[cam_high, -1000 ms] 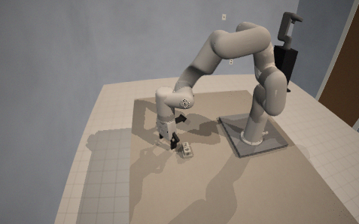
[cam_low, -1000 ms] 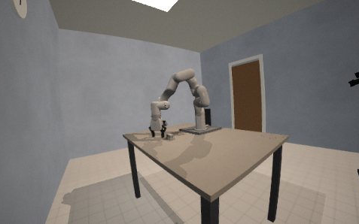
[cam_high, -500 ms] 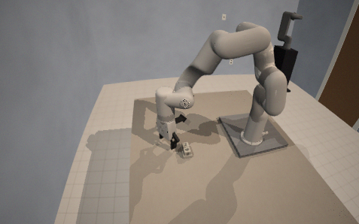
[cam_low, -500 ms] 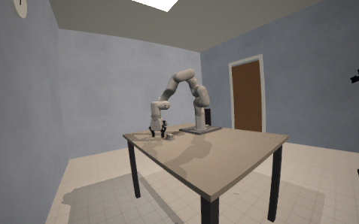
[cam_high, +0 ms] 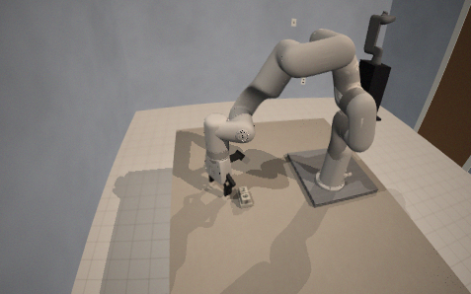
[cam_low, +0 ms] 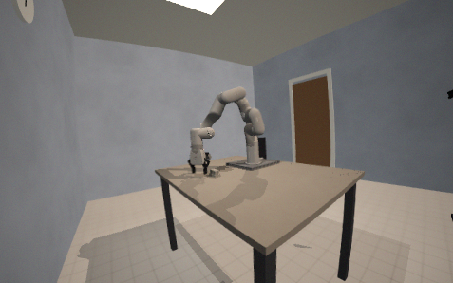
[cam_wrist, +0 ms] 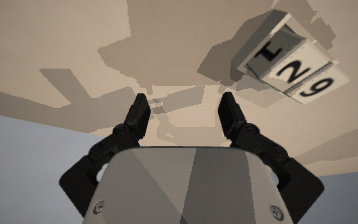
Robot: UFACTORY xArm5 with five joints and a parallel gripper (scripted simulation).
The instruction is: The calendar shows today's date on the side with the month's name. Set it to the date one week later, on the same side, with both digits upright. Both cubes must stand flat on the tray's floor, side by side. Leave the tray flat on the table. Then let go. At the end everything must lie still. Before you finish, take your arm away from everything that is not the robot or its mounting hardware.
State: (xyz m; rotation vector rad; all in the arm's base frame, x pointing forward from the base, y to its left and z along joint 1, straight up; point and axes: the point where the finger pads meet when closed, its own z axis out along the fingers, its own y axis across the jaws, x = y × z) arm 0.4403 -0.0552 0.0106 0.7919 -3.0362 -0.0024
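My hand is 80 mm past the calendar tray, 60 mm to the right of it and 20 mm above it.
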